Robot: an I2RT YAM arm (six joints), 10 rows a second.
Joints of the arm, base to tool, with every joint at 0 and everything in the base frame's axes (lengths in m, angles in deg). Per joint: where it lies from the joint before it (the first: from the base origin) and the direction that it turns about. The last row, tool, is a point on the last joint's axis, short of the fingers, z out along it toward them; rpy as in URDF.
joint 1: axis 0 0 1 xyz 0 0 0.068
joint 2: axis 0 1 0 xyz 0.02 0.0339 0.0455
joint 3: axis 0 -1 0 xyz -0.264 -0.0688 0
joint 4: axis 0 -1 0 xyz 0.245 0.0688 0.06
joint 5: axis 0 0 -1 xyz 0.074 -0.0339 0.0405
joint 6: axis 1 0 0 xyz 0.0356 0 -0.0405
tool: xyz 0 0 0 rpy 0 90 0
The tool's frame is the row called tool.
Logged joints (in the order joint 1, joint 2, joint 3, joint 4, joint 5, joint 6), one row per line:
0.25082 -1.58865 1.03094 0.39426 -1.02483 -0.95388
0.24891 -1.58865 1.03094 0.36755 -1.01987 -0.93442
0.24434 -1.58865 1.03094 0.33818 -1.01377 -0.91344
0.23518 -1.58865 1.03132 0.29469 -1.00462 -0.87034
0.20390 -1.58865 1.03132 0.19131 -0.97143 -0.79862
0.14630 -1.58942 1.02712 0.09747 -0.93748 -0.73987
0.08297 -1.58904 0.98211 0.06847 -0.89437 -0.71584
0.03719 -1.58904 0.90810 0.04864 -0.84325 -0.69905
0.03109 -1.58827 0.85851 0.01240 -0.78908 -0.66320
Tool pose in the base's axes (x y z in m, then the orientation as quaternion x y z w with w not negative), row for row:
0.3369 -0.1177 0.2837 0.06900 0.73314 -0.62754 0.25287
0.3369 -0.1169 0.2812 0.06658 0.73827 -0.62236 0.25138
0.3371 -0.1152 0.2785 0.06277 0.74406 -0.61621 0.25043
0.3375 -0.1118 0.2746 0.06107 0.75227 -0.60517 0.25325
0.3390 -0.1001 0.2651 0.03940 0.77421 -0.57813 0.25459
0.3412 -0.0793 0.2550 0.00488 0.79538 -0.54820 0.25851
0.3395 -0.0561 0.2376 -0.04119 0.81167 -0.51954 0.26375
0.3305 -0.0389 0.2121 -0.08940 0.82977 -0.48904 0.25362
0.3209 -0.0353 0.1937 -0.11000 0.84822 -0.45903 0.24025
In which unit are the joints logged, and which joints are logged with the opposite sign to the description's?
The joints are logged in radians. Opposite sign: joint 1, joint 2, joint 5.
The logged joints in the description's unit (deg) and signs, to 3 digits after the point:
-14.371 91.023 59.069 22.589 58.718 -54.653
-14.261 91.023 59.069 21.059 58.434 -53.538
-14.000 91.023 59.069 19.376 58.085 -52.336
-13.475 91.023 59.090 16.884 57.560 -49.867
-11.683 91.023 59.090 10.961 55.659 -45.758
-8.382 91.067 58.850 5.585 53.714 -42.391
-4.754 91.045 56.271 3.923 51.244 -41.015
-2.131 91.045 52.030 2.787 48.315 -40.053
-1.781 91.001 49.189 0.710 45.211 -37.999

